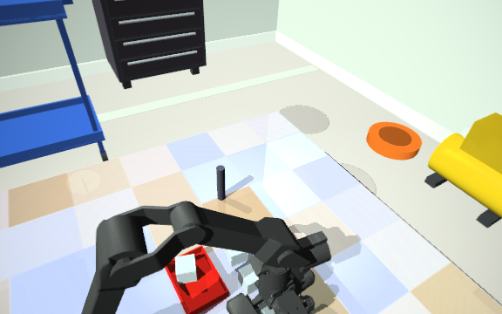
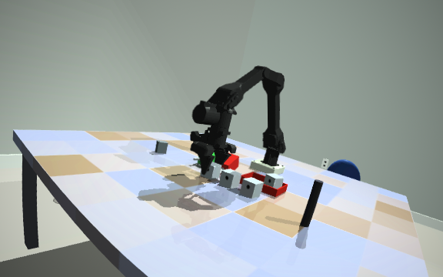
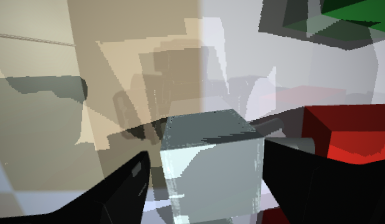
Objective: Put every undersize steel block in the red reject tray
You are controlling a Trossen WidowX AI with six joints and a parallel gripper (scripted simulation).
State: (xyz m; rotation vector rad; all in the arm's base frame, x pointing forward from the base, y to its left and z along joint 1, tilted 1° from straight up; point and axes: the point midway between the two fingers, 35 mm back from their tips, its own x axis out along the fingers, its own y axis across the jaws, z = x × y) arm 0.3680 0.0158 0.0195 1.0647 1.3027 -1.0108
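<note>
The red reject tray lies 130 mm behind my gripper tip and 130 mm to the left of it. Round my gripper tip: green GO gauge (80 mm behind, 120 mm to the right, 10 mm above).
</note>
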